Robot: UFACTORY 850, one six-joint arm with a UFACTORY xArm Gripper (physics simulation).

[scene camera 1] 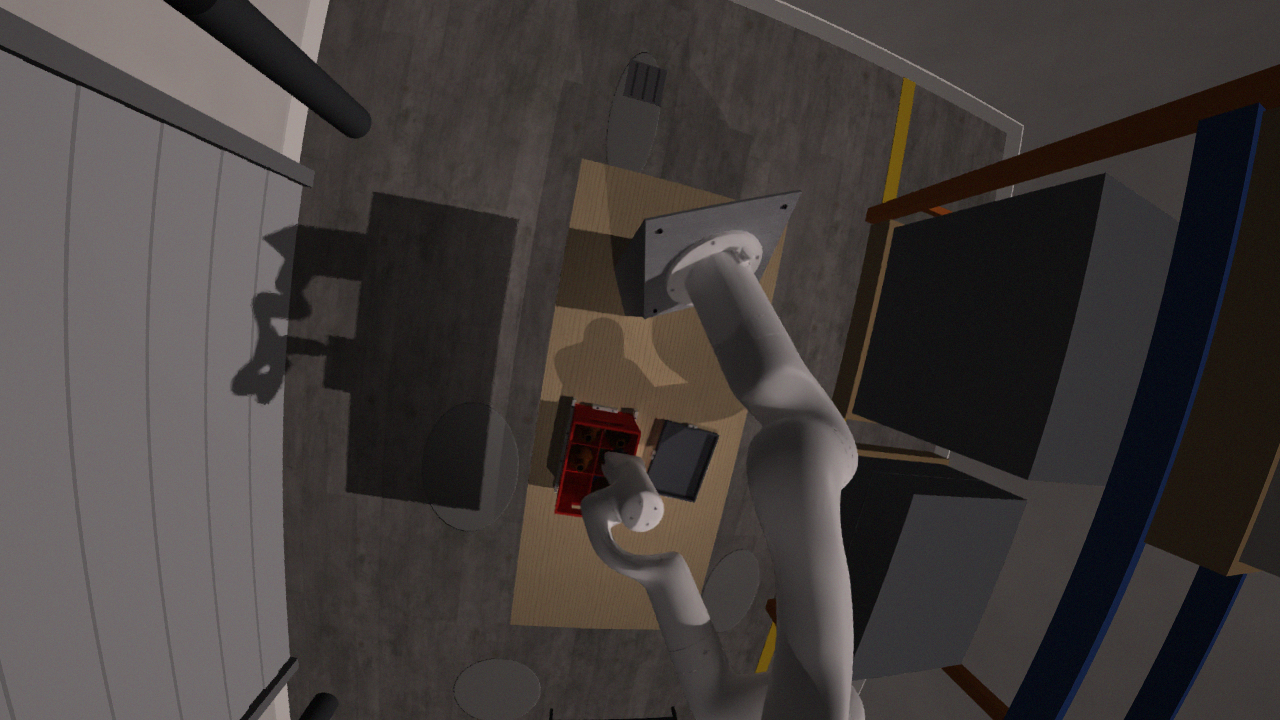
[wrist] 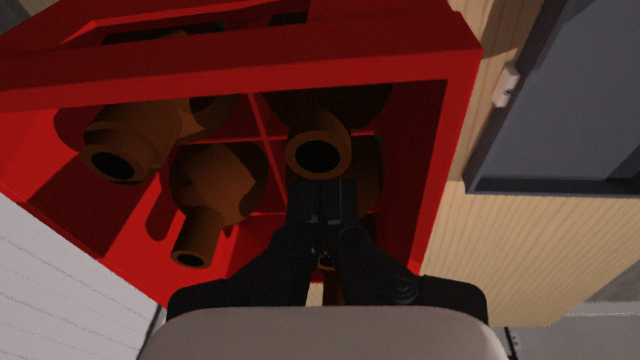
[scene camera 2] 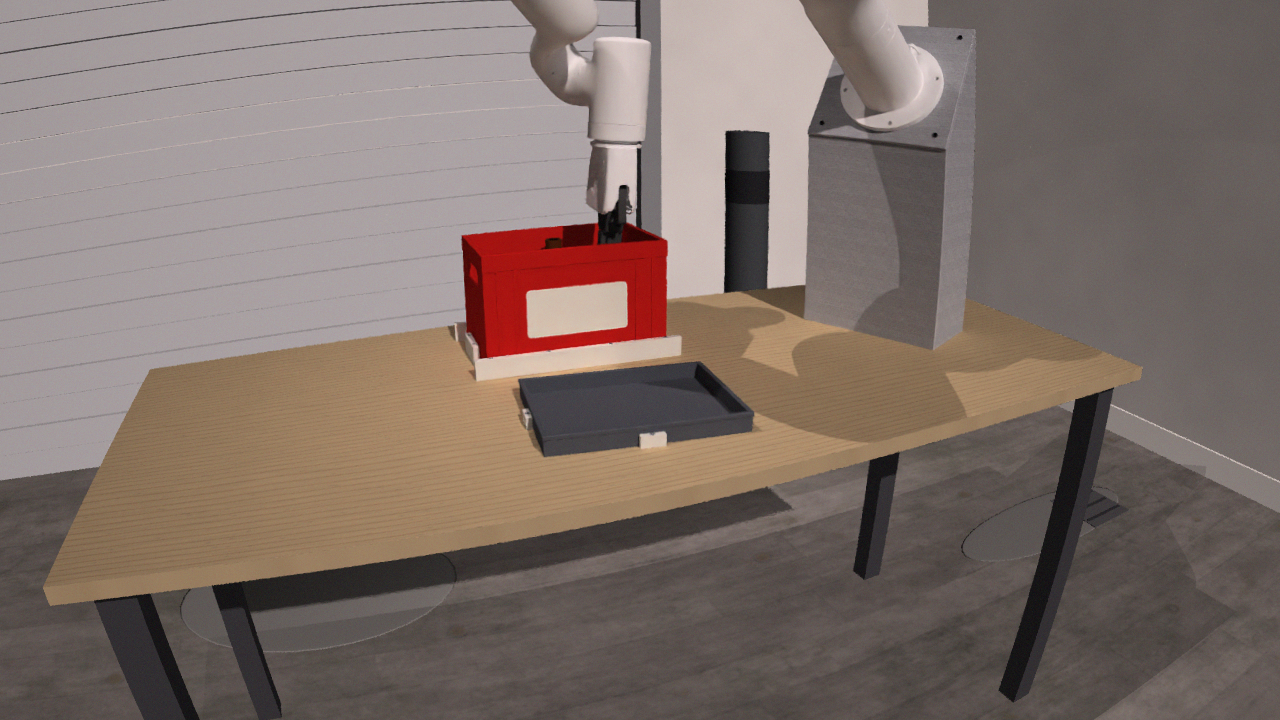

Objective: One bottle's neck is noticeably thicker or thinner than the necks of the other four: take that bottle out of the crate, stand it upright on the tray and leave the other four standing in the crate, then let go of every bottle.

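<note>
The red crate (scene camera 1: pixel 617 417) (scene camera 2: pixel 501 308) (wrist: pixel 350 62) holds brown bottles standing in its compartments. In the wrist view, one upper left bottle (wrist: pixel 125 140) has a broad, collared neck; a lower left bottle (wrist: pixel 202 230) has a slimmer, plain neck. An upper right bottle (wrist: pixel 340 135) has its open mouth just beyond the fingertips. Another bottle (wrist: pixel 370 175) is mostly behind the fingers, and a further mouth (wrist: pixel 327 264) shows between the finger links. My gripper (scene camera 2: pixel 611 237) (wrist: pixel 324 175) is shut with its fingertips together and empty, at the crate's opening. The dark tray (scene camera 1: pixel 684 461) (scene camera 2: pixel 626 402) (wrist: pixel 575 110) bears no bottle.
The crate and the tray stand side by side on the wooden table (scene camera 1: pixel 626 573) (scene camera 2: pixel 313 465) (wrist: pixel 500 250). White stops (scene camera 2: pixel 577 358) run along the crate's foot. The crate's rim and dividers surround the bottles closely. The grey robot pedestal (scene camera 1: pixel 716 219) (scene camera 2: pixel 877 232) stands at the table's far end.
</note>
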